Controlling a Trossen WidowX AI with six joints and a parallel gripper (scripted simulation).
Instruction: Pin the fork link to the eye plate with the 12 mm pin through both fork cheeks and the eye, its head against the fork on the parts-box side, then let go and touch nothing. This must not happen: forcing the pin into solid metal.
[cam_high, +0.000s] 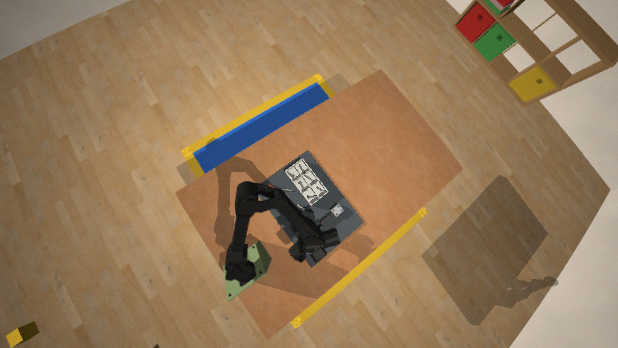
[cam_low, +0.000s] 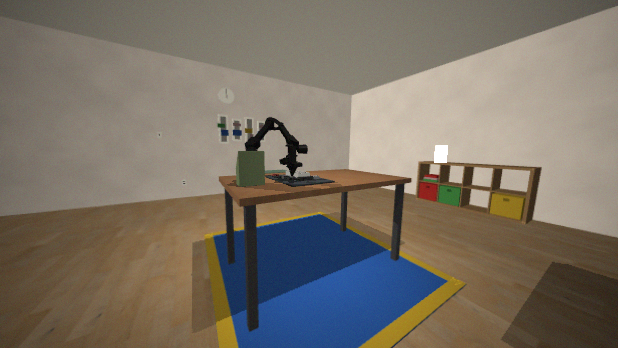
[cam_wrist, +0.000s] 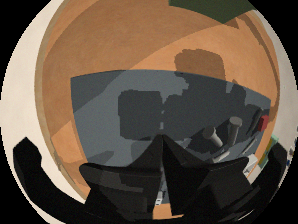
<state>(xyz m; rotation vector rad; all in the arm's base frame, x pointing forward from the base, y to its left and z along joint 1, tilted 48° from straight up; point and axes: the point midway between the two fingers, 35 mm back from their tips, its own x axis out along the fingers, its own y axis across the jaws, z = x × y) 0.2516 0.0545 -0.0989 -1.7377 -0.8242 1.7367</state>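
The grey pin is 20 mm ahead of my hand, 90 mm to the left of it and 60 mm below it. From my hand the other things lie so: grey mat: 100 mm ahead, 110 mm to the left, 70 mm below; then pale block: 200 mm ahead, 10 mm to the left, 50 mm below; then white parts box: 150 mm ahead, 210 mm to the left, 60 mm below.
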